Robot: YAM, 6 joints.
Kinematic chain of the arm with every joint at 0, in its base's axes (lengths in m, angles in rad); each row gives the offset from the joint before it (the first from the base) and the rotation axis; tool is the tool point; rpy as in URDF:
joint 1: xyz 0 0 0.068 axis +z
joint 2: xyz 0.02 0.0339 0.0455 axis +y
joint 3: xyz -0.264 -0.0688 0 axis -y
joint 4: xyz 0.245 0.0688 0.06 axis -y
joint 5: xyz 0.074 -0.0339 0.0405 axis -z
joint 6: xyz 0.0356 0 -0.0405 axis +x
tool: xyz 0 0 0 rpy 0 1.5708 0
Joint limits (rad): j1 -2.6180..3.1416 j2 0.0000..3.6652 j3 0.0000..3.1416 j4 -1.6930..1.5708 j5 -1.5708..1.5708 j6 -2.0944..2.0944
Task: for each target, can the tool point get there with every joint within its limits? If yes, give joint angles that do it. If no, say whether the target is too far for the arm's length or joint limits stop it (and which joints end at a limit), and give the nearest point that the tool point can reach.
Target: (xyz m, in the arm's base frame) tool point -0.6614 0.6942 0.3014
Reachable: no: too far | nearest point -0.4371 0.4588 0.2363 | short by 0.332 m
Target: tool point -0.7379 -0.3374 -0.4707
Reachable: no: too far | nearest point -0.4619 -0.2588 -0.2456 | short by 0.365 m
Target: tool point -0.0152 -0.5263 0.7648
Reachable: no: too far | nearest point -0.0117 -0.4040 0.6075 | short by 0.199 m
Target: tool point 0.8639 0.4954 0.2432
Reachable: no: too far | nearest point 0.5555 0.3186 0.1960 | short by 0.359 m
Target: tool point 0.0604 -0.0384 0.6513
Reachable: yes | joints -0.1985 1.1296 2.1303 -0.3403 0.8096 -0.0093
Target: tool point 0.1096 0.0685 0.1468
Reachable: yes | joints 0.6495 1.1423 0.4944 -1.0456 0.3363 -0.8151
